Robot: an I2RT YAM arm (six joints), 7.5 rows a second.
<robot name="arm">
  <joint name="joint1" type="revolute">
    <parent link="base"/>
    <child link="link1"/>
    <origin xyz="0 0 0.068" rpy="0 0 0"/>
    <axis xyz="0 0 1"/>
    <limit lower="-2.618" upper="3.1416"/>
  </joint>
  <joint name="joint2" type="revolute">
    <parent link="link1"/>
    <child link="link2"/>
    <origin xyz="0.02 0.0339 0.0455" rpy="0 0 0"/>
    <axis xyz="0 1 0"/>
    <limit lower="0" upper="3.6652"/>
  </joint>
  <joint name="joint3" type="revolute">
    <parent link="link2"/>
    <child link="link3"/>
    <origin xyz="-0.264 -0.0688 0" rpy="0 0 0"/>
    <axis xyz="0 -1 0"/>
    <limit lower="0" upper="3.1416"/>
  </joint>
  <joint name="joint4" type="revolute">
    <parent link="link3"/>
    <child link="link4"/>
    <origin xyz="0.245 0.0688 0.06" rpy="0 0 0"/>
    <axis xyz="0 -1 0"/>
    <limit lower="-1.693" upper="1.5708"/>
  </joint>
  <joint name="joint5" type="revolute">
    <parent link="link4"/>
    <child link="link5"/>
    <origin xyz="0.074 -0.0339 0.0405" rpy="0 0 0"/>
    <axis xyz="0 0 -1"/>
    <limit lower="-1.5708" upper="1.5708"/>
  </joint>
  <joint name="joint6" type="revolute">
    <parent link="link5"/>
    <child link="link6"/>
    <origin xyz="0.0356 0 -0.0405" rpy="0 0 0"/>
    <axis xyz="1 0 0"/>
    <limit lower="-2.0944" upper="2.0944"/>
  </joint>
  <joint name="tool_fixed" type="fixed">
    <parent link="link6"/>
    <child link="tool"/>
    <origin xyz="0 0 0" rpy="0 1.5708 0"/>
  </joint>
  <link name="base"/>
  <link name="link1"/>
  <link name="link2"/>
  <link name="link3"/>
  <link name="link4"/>
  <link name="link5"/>
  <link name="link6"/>
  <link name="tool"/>
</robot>
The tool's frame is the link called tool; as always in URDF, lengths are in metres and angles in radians.
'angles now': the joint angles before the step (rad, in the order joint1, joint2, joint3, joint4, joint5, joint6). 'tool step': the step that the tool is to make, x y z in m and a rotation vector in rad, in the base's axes. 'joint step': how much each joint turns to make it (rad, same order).
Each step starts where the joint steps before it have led.
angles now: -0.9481, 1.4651, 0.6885, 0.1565, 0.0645, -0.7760
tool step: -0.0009, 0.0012, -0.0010, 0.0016, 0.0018, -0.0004
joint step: 0.0000, -0.0036, -0.0068, 0.0009, 0.0006, -0.0002
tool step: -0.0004, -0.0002, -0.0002, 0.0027, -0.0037, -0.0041
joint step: -0.0016, 0.0002, -0.0006, 0.0004, -0.0006, 0.0052
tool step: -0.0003, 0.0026, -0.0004, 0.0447, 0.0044, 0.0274
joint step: 0.0000, -0.0065, 0.0085, -0.0539, -0.0353, 0.0016
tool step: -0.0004, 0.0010, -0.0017, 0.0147, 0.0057, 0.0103
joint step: -0.0004, 0.0008, -0.0011, -0.0133, -0.0109, -0.0036
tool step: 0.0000, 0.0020, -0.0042, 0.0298, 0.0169, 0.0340
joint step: 0.0006, 0.0063, -0.0007, -0.0270, -0.0280, -0.0186
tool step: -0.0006, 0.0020, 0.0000, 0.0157, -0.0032, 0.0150
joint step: 0.0000, -0.0070, -0.0019, -0.0160, -0.0190, -0.0010
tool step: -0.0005, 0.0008, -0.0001, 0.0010, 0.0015, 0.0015
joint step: 0.0001, -0.0034, -0.0028, -0.0024, -0.0006, -0.0014
